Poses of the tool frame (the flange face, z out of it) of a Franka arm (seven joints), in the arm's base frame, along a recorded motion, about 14 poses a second.
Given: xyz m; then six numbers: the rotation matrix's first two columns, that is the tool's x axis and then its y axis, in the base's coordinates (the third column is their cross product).
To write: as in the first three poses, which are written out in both.
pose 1, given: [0.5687, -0.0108, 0.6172, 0.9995, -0.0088, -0.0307, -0.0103, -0.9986, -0.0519]
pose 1, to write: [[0.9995, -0.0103, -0.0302, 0.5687], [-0.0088, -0.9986, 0.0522, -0.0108], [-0.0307, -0.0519, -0.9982, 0.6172], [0, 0, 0, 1]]
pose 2, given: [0.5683, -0.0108, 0.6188, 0.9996, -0.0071, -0.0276, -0.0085, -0.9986, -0.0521]
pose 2, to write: [[0.9996, -0.0085, -0.0272, 0.5683], [-0.0071, -0.9986, 0.0523, -0.0108], [-0.0276, -0.0521, -0.9983, 0.6188], [0, 0, 0, 1]]
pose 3, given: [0.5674, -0.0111, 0.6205, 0.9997, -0.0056, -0.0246, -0.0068, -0.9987, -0.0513]
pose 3, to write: [[0.9997, -0.0068, -0.0243, 0.5674], [-0.0056, -0.9987, 0.0515, -0.0111], [-0.0246, -0.0513, -0.9984, 0.6205], [0, 0, 0, 1]]
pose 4, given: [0.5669, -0.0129, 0.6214, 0.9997, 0.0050, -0.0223, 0.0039, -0.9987, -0.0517]
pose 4, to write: [[0.9997, 0.0039, -0.0225, 0.5669], [0.0050, -0.9987, 0.0516, -0.0129], [-0.0223, -0.0517, -0.9984, 0.6214], [0, 0, 0, 1]]
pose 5, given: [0.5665, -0.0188, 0.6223, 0.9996, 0.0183, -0.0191, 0.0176, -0.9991, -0.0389]
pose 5, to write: [[0.9996, 0.0176, -0.0198, 0.5665], [0.0183, -0.9991, 0.0385, -0.0188], [-0.0191, -0.0389, -0.9990, 0.6223], [0, 0, 0, 1]]
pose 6, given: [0.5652, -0.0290, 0.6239, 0.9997, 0.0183, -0.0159, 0.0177, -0.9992, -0.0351]
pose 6, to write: [[0.9997, 0.0177, -0.0165, 0.5652], [0.0183, -0.9992, 0.0348, -0.0290], [-0.0159, -0.0351, -0.9992, 0.6239], [0, 0, 0, 1]]
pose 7, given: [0.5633, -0.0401, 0.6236, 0.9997, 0.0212, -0.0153, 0.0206, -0.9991, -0.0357]
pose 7, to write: [[0.9997, 0.0206, -0.0160, 0.5633], [0.0212, -0.9991, 0.0354, -0.0401], [-0.0153, -0.0357, -0.9992, 0.6236], [0, 0, 0, 1]]
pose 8, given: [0.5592, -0.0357, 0.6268, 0.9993, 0.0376, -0.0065, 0.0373, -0.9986, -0.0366]
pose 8, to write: [[0.9993, 0.0373, -0.0079, 0.5592], [0.0376, -0.9986, 0.0363, -0.0357], [-0.0065, -0.0366, -0.9993, 0.6268], [0, 0, 0, 1]]
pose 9, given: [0.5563, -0.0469, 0.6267, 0.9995, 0.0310, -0.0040, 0.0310, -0.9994, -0.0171]
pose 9, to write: [[0.9995, 0.0310, -0.0045, 0.5563], [0.0310, -0.9994, 0.0170, -0.0469], [-0.0040, -0.0171, -0.9999, 0.6267], [0, 0, 0, 1]]
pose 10, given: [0.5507, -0.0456, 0.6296, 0.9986, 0.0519, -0.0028, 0.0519, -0.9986, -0.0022]
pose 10, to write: [[0.9986, 0.0519, -0.0029, 0.5507], [0.0519, -0.9986, 0.0021, -0.0456], [-0.0028, -0.0022, -0.9999, 0.6296], [0, 0, 0, 1]]
